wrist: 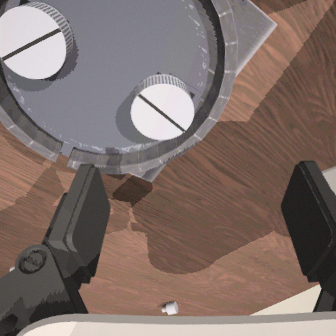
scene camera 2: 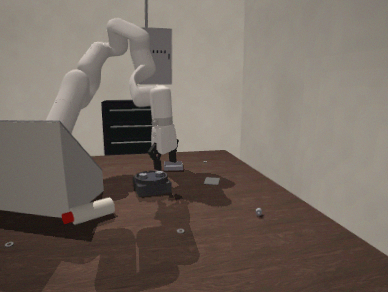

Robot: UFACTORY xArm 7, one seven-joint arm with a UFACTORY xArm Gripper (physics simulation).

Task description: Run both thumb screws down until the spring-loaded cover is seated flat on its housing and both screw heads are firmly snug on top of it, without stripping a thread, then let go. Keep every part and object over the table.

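Note:
The dark housing stands on the table, with the round grey cover inside its raised ring. One thumb screw and the other thumb screw stand upright on the cover, with slotted heads and knurled sides. Whether the heads touch the cover is hard to tell. My gripper is wide open and empty. It is beside the housing, its fingers off both screws; in the wrist view the second screw is above and between the fingertips.
A large grey block and a white cylinder with a red end are at the left. A small tray is behind the housing. A pale tile, a small round metal part and washers lie on the table.

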